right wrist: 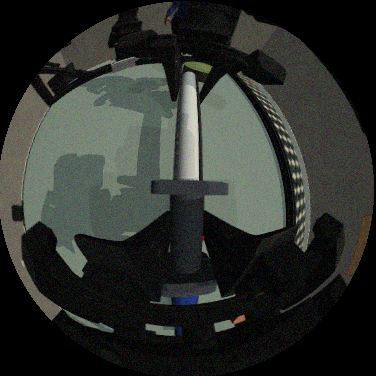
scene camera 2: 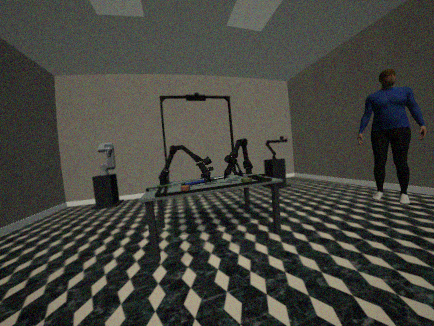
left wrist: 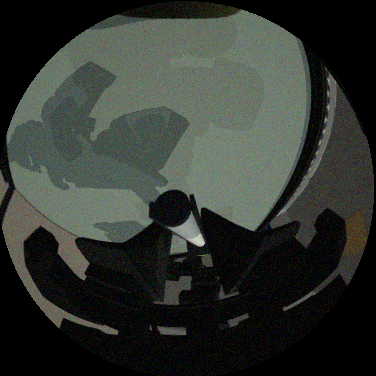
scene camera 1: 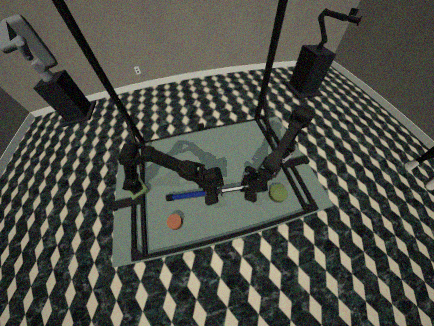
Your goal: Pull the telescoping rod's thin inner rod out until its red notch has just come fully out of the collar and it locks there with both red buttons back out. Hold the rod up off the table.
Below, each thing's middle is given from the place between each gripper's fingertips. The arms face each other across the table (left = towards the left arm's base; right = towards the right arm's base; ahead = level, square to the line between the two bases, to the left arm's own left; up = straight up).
Now: right hand 10 mm past the telescoping rod (left wrist: pixel 192 249), 50 mm to the left of it and 10 mm below it. The rest, counted from my right hand: thin inner rod (right wrist: pixel 187 162) (10 mm behind, 30 mm to the right, 20 mm above).
I see the thin inner rod 20 mm behind my left hand and 150 mm to the right of it. The rest, counted from my left hand: telescoping rod: 30 mm behind, 180 mm to the right.
